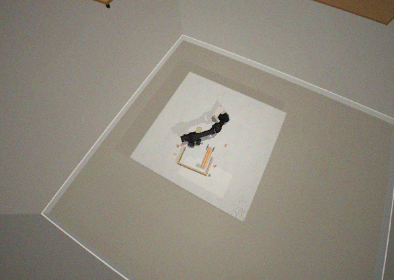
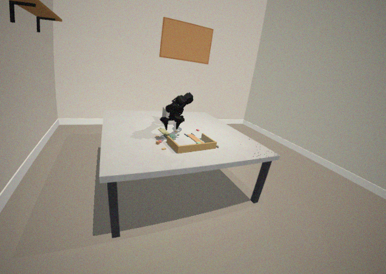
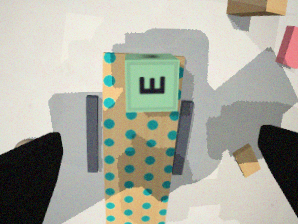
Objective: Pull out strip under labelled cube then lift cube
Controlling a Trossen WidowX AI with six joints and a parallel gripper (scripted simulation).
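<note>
Now: the strip 90 mm behind my gripper tip, 70 mm below it and 10 mm to the right of it.
</note>
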